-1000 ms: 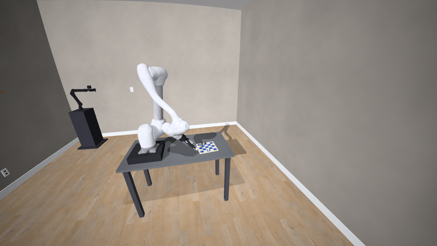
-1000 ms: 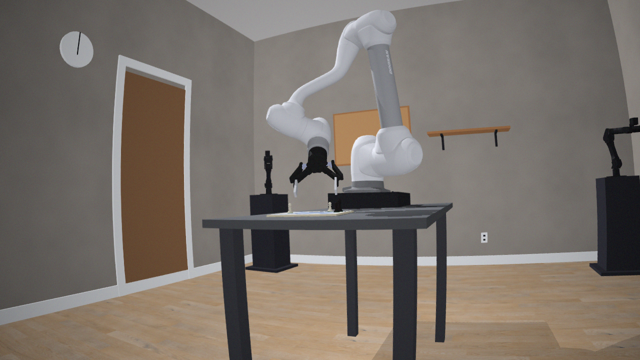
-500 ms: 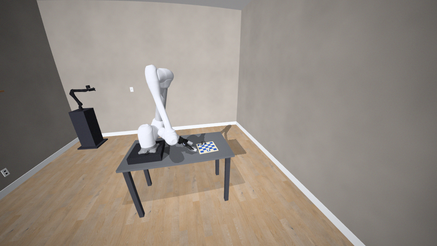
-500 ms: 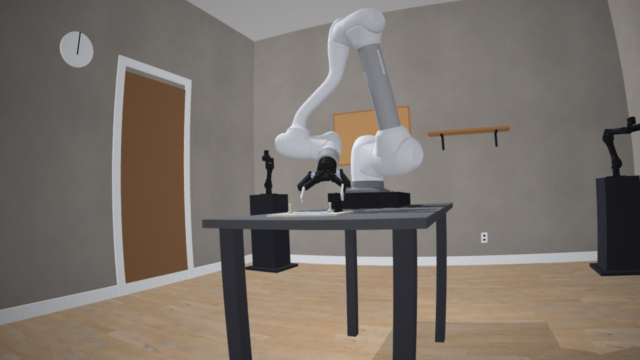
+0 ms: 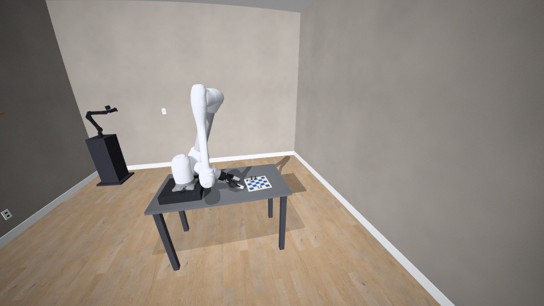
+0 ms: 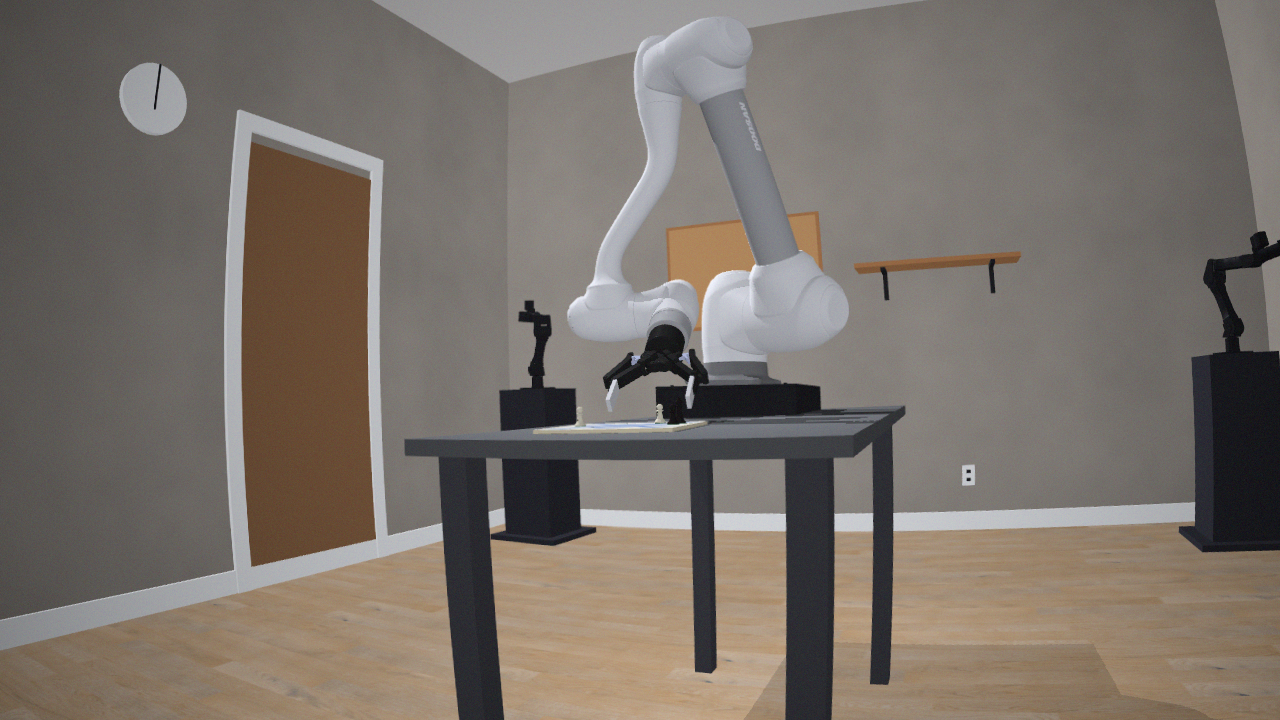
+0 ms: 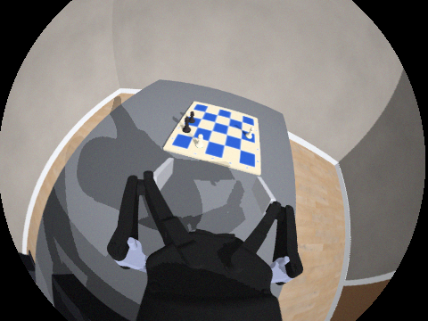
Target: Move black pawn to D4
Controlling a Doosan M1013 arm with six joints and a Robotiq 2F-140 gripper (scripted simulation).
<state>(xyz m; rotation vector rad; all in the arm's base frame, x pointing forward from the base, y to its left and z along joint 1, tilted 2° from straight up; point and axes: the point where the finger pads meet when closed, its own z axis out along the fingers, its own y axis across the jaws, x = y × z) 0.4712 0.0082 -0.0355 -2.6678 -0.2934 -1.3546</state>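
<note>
My hand is 150 mm short of the black pawn, 120 mm to the right of it and 20 mm above it. Also, from my hand: chessboard 160 mm ahead, 40 mm to the left, 40 mm below.
</note>
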